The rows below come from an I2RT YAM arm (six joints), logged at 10 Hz.
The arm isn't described. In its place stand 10 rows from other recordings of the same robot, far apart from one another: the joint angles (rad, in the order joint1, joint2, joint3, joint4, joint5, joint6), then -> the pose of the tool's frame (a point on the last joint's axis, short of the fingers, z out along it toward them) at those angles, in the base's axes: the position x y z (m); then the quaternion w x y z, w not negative.
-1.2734 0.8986 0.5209 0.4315 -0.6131 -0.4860 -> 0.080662, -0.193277, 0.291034, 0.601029, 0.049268, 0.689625, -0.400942
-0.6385 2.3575 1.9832 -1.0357 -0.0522 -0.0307 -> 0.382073, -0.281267, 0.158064, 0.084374, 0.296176, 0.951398, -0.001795
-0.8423 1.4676 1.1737 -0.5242 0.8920 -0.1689 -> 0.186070, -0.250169, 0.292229, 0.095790, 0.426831, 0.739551, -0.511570
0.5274 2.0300 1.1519 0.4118 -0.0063 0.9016 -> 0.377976, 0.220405, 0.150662, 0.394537, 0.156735, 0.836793, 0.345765
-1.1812 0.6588 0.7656 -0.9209 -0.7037 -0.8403 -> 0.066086, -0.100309, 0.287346, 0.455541, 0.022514, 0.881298, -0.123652
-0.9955 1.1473 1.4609 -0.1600 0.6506 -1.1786 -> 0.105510, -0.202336, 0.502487, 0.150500, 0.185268, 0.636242, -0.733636
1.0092 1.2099 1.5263 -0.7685 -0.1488 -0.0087 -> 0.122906, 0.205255, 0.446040, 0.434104, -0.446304, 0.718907, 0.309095
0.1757 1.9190 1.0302 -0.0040 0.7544 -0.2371 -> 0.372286, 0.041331, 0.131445, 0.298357, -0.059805, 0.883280, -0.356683
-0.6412 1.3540 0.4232 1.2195 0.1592 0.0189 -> 0.206812, -0.161409, 0.241715, 0.746010, 0.253494, 0.543312, -0.289866
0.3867 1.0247 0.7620 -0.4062 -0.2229 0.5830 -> 0.201116, 0.090393, 0.266004, 0.336542, 0.039411, 0.894895, 0.290429
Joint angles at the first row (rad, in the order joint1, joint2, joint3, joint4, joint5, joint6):
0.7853, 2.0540, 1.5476, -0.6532, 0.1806, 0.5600
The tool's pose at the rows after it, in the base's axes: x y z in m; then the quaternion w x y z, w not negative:
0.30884, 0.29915, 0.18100, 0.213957, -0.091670, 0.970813, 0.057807
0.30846, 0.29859, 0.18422, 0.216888, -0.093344, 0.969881, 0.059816
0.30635, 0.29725, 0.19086, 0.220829, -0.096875, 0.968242, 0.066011
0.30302, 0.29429, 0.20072, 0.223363, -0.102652, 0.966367, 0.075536
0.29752, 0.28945, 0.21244, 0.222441, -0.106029, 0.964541, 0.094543
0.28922, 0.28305, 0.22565, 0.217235, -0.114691, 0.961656, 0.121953
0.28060, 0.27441, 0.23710, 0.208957, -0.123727, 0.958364, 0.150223
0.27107, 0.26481, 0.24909, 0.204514, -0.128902, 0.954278, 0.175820
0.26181, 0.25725, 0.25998, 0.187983, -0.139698, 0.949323, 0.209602
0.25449, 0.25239, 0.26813, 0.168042, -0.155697, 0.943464, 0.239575
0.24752, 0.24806, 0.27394, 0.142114, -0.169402, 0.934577, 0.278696
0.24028, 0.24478, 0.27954, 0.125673, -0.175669, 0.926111, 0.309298
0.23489, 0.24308, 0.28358, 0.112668, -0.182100, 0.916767, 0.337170
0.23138, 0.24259, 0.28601, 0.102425, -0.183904, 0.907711, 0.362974
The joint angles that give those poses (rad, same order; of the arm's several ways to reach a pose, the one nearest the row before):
0.7843, 2.0551, 1.5493, -0.6535, 0.1797, 0.5584
0.7839, 2.0468, 1.5487, -0.6535, 0.1793, 0.5538
0.7847, 2.0264, 1.5429, -0.6535, 0.1733, 0.5470
0.7841, 1.9951, 1.5346, -0.6596, 0.1587, 0.5360
0.7824, 1.9504, 1.5149, -0.6623, 0.1259, 0.5331
0.7810, 1.8930, 1.4851, -0.6642, 0.0725, 0.5251
0.7753, 1.8327, 1.4481, -0.6657, 0.0117, 0.5154
0.7701, 1.7677, 1.4099, -0.6680, -0.0385, 0.5123
0.7651, 1.7141, 1.3860, -0.6830, -0.1186, 0.5070
0.7616, 1.6787, 1.3760, -0.7046, -0.1990, 0.4923
0.7564, 1.6469, 1.3597, -0.7140, -0.3009, 0.4865
0.7570, 1.6145, 1.3413, -0.7133, -0.3718, 0.4951
0.7582, 1.5908, 1.3257, -0.7030, -0.4346, 0.5030
0.7592, 1.5741, 1.3099, -0.6804, -0.4884, 0.5204

